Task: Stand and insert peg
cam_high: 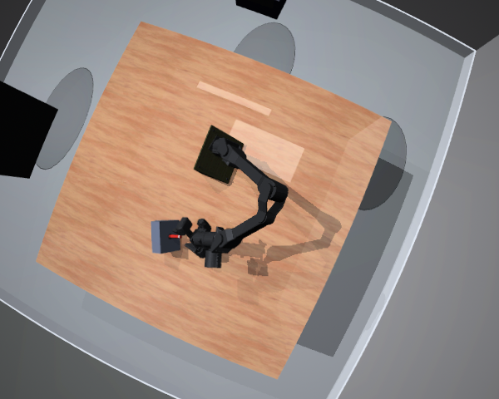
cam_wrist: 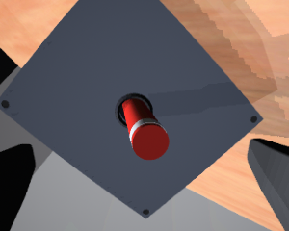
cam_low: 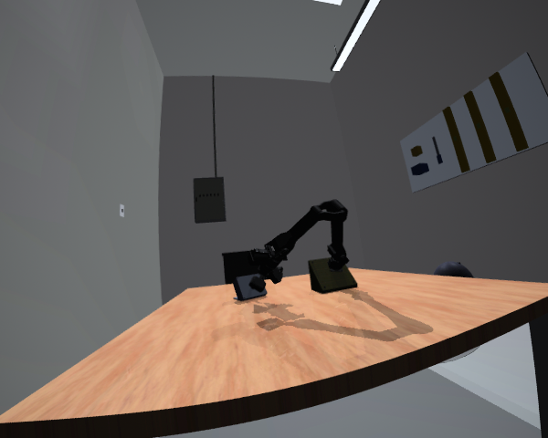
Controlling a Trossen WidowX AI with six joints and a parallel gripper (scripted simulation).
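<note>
Now: the red peg 1 cm to the right of my gripper tip and 1 cm below it. From my gripper tip the other things lie so: grey sloped panel 6 cm to the right, 4 cm below, 3 cm ahead.
</note>
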